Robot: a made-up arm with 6 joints.
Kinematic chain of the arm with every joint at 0, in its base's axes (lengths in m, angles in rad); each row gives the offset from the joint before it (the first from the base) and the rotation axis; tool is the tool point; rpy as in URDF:
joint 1: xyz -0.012 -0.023 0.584 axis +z
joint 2: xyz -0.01 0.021 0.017 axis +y
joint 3: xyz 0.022 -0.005 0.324 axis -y
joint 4: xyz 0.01 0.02 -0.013 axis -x
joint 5: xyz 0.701 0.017 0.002 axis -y
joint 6: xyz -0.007 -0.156 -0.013 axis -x
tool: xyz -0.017 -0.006 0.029 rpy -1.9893 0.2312 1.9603
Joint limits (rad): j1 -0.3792..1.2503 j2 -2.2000..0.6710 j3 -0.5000..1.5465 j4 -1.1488..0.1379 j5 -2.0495..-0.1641 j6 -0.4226..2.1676
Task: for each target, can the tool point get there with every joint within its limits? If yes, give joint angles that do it. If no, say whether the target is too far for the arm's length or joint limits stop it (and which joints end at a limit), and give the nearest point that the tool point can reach.
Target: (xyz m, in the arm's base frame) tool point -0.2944 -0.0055 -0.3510
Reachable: no: joint limits stop it (at a limit: joint 2, joint 3, joint 4, joint 6) | nearest point -0.8519 0.0290 0.0021 | short by 0.661 m
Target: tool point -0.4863 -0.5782 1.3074
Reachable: yes | joints 0.7619 -1.0547 1.2729 -0.3326 -0.4349 1.3154
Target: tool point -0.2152 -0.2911 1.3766
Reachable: yes | joints 0.6105 -1.4985 0.0615 -0.1039 -1.6892 0.2572
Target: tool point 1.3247 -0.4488 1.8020
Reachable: no: too far | nearest point 0.7436 -0.2637 1.3112 | short by 0.783 m
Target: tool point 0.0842 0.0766 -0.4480
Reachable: no: joint limits stop it (at a limit: joint 2, joint 3, joint 4, joint 5, joint 6) | nearest point 0.2380 0.2358 0.1093 | short by 0.600 m
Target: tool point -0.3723 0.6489 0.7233
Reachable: no: joint limits stop it (at a limit: joint 1, joint 3, joint 4, joint 5, joint 6) | nearest point 0.1547 0.5006 0.7291 | short by 0.547 m
